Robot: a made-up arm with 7 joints.
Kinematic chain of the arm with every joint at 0, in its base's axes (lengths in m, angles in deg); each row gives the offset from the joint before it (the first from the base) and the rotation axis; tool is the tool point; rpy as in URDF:
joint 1: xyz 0.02 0 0.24 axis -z
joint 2: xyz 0.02 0 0.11 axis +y
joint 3: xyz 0.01 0 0.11 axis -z
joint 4: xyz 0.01 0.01 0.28 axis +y
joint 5: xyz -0.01 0 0.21 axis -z
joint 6: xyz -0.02 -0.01 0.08 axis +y
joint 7: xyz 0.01 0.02 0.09 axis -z
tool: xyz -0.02 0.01 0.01 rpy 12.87 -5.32 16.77
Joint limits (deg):
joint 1: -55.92..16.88
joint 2: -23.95..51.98
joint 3: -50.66..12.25
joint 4: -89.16..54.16
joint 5: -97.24..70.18
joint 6: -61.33..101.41
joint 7: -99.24..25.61
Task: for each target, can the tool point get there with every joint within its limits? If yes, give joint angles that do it. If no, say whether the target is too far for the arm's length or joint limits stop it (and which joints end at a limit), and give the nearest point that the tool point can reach.
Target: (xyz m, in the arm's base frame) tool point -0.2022 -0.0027 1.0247
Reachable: yes | joints -18.73 -15.85 -35.79 -2.07 -80.67 76.76 -54.87
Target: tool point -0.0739 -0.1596 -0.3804
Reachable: no: joint limits stop it (at a limit: joint 1, joint 2, joint 4, joint 6) | nearest point -0.1838 -0.3148 0.4708 | short by 0.872 m
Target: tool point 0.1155 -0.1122 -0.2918
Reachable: no: joint limits stop it (at a limit: joint 1, joint 2, joint 4, joint 6) | nearest point -0.0692 -0.3606 0.4821 | short by 0.834 m
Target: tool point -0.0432 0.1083 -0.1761
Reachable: no: joint limits stop it (at a limit: joint 1, joint 2, joint 3, joint 4, joint 6) | nearest point -0.3058 0.1806 0.4752 | short by 0.706 m
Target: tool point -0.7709 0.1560 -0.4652
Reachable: no: too far | nearest point -0.3863 0.0801 0.4777 | short by 1.021 m
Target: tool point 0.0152 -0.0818 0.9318
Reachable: yes | joints -47.50 20.93 -22.57 -74.90 -40.70 76.82 -27.91
